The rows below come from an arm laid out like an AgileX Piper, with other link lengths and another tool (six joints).
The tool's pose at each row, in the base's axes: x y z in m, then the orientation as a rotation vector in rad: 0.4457 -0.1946 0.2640 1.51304 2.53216 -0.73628; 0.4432 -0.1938 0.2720 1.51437 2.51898 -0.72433; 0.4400 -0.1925 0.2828 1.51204 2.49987 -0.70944; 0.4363 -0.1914 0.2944 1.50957 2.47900 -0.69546; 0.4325 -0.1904 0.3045 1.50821 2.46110 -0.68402; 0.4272 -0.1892 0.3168 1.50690 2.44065 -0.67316; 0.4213 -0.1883 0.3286 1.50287 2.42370 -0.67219
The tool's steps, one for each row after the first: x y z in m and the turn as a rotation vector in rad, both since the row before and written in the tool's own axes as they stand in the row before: -0.0007 -0.0046 -0.0070 -0.01075 -0.00693 0.00854; -0.0010 -0.0059 -0.0096 -0.01518 -0.01265 0.01036; -0.0014 -0.0065 -0.0103 -0.01508 -0.01401 0.01119; -0.0011 -0.0060 -0.0090 -0.01236 -0.01160 0.00993; -0.0012 -0.0078 -0.0109 -0.01259 -0.01340 0.01127; -0.0012 -0.0081 -0.0104 -0.00599 -0.01403 0.00715
